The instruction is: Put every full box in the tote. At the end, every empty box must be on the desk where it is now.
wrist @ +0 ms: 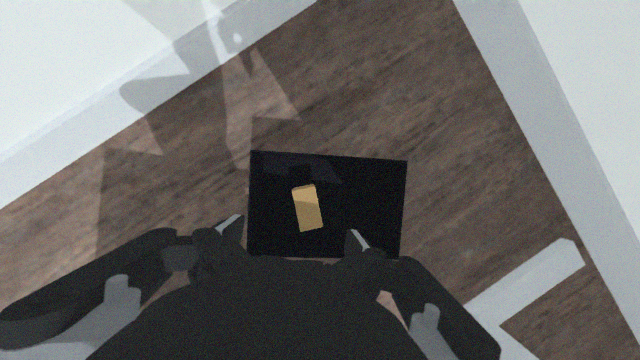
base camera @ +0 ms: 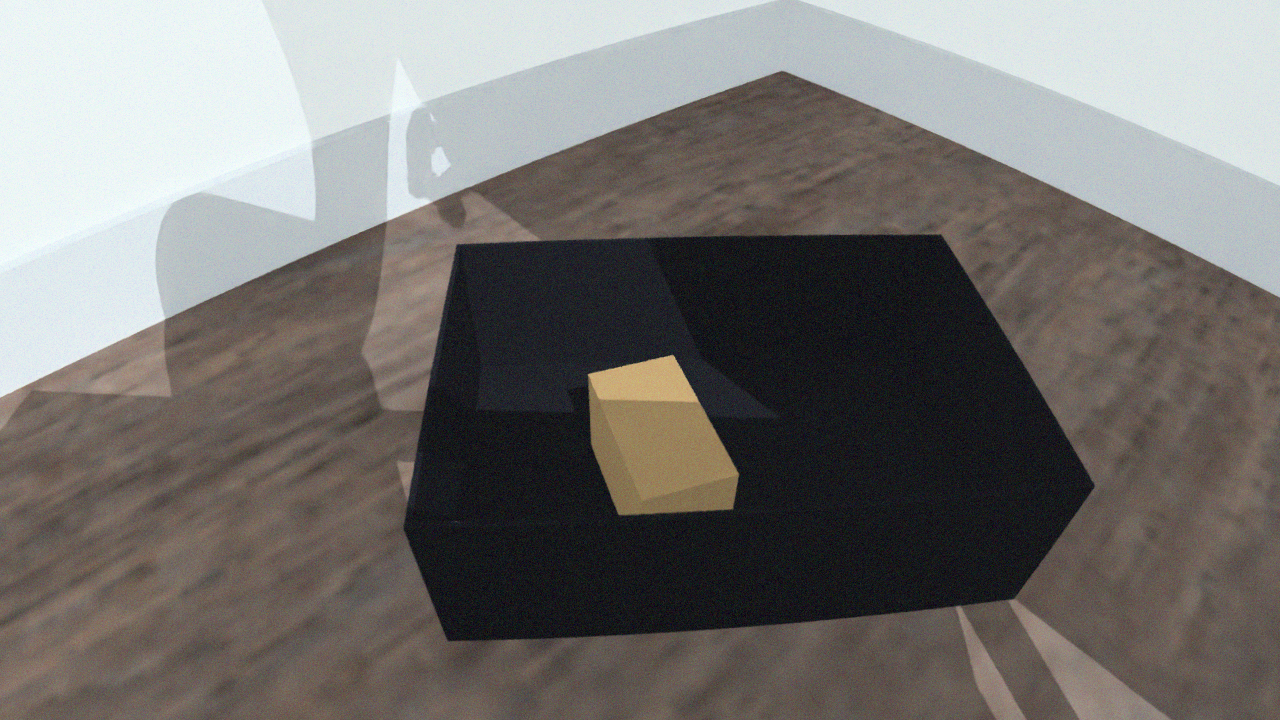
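A tan box (base camera: 663, 429) (wrist: 308, 208) lies inside the black tote (base camera: 733, 573) (wrist: 372, 200), left of its middle in both views. The box is closed on the sides that show, so its contents cannot be seen. The tote stands on the wooden floor. My gripper (wrist: 295, 233) is open and empty, high above the tote in the wrist view, and the box lies well below the fingers. The gripper does not show in the base camera view. The desk does not show in either view.
White walls with pale grey baseboards (base camera: 572, 116) (wrist: 540, 105) meet in a corner behind the tote. A pale flat bar (wrist: 530, 272) shows at the lower right of the wrist view. Shadows and light patches fall on the floor (base camera: 223, 501) and the left wall.
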